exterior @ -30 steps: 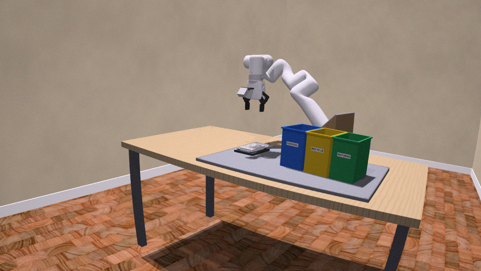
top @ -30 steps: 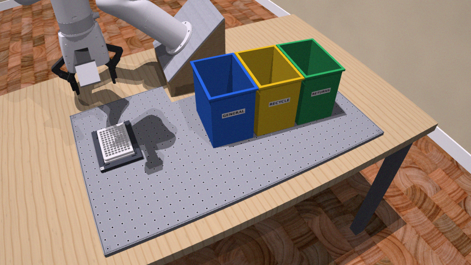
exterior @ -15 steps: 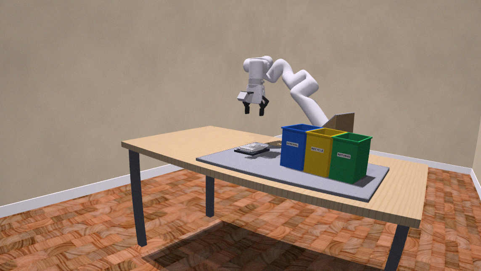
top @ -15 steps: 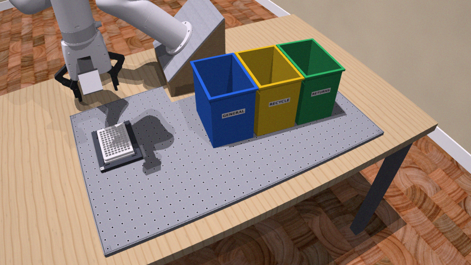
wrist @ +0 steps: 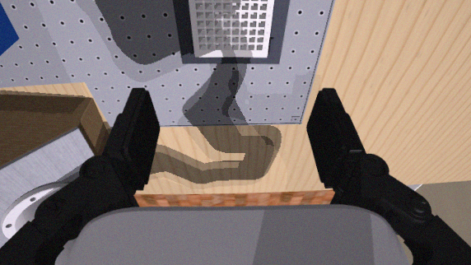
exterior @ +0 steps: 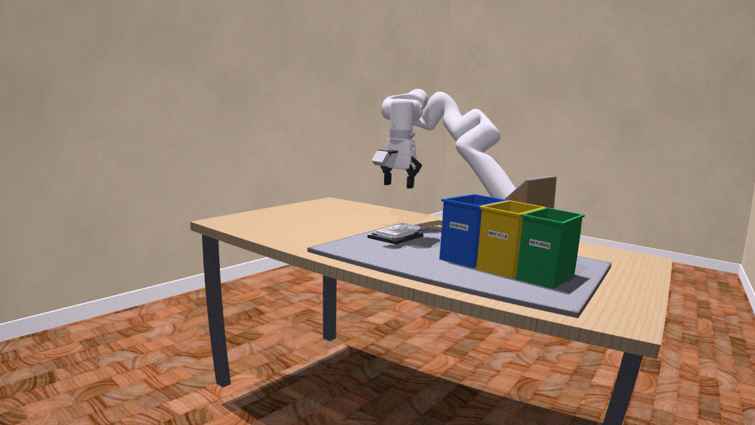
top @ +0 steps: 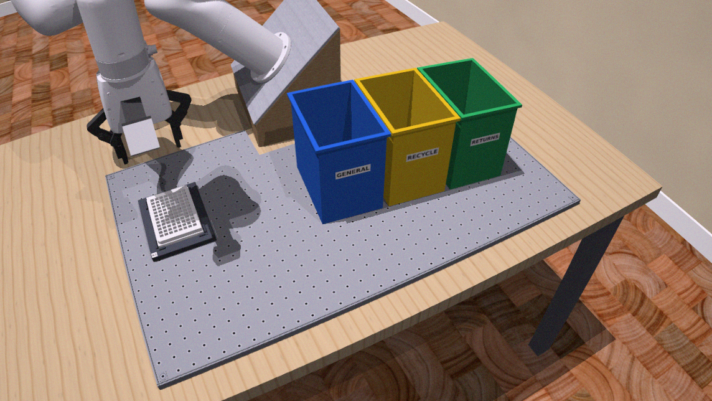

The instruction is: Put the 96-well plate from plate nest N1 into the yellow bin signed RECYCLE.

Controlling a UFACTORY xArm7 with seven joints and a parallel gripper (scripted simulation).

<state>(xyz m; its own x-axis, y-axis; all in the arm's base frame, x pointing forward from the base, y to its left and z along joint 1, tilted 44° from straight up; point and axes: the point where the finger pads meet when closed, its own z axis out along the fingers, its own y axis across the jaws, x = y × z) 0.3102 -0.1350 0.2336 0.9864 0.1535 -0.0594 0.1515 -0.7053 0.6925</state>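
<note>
Right now the white 96-well plate is 160 mm below my hand. From my hand the other things lie so: blue general bin: 320 mm to the left, 90 mm below; yellow recycle bin: 10 mm behind, 450 mm to the left, 90 mm below; plate nest N1: 180 mm below.
</note>
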